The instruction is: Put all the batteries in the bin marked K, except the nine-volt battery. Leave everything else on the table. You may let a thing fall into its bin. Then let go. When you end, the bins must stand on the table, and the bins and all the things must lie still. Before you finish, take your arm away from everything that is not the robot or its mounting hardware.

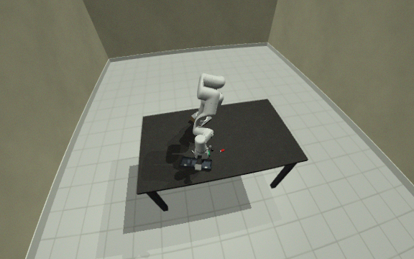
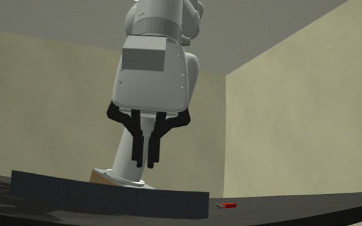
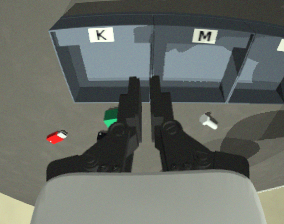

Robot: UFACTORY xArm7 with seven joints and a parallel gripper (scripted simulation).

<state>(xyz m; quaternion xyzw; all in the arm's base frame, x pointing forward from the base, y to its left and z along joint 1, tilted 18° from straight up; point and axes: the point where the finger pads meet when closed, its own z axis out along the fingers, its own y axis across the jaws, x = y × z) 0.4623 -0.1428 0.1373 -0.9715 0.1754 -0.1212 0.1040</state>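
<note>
Right now my hand is 160 mm past the orange cylindrical battery, 80 mm above it and 20 mm to the right of it. Round my hand: green nine-volt battery (100 mm behind, 80 mm to the left, 70 mm below); then bolt (140 mm behind, 80 mm below, 40 mm to the right); then dark blue bin (70 mm below, 40 mm to the right, 20 mm behind).
</note>
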